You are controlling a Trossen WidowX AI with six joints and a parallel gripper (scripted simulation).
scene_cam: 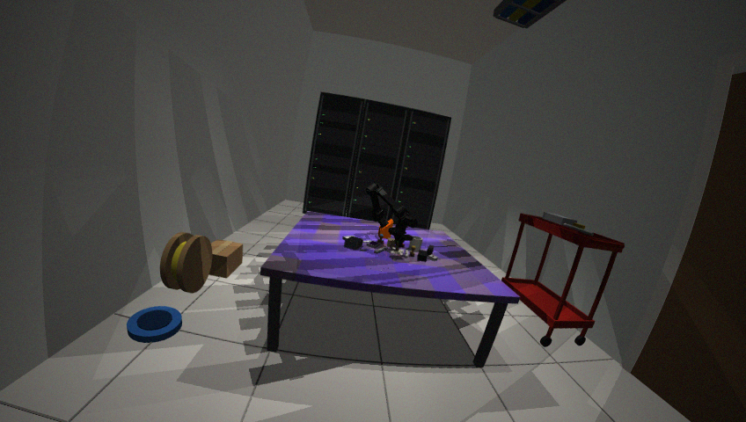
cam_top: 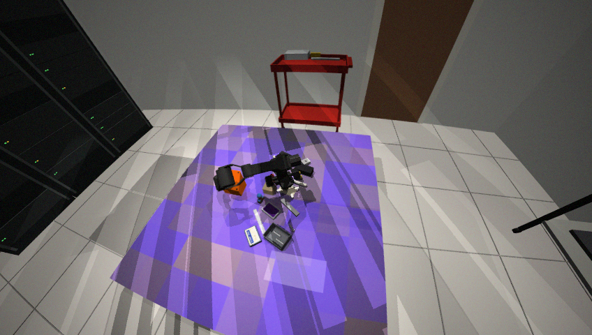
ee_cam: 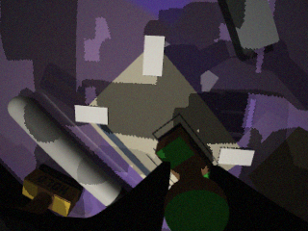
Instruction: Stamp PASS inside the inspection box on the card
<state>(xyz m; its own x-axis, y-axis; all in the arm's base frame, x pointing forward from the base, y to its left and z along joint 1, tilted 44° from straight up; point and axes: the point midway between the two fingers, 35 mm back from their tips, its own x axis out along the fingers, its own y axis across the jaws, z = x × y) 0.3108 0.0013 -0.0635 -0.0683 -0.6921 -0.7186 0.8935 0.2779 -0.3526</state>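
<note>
Right now the card is 30 mm below my gripper tip and 20 mm ahead of it. The rest, counted from my gripper tip: marker: 50 mm to the left, 40 mm ahead, 20 mm below; green-knobbed stamp: right at my gripper tip; tan block: 80 mm behind, 30 mm to the right.
</note>
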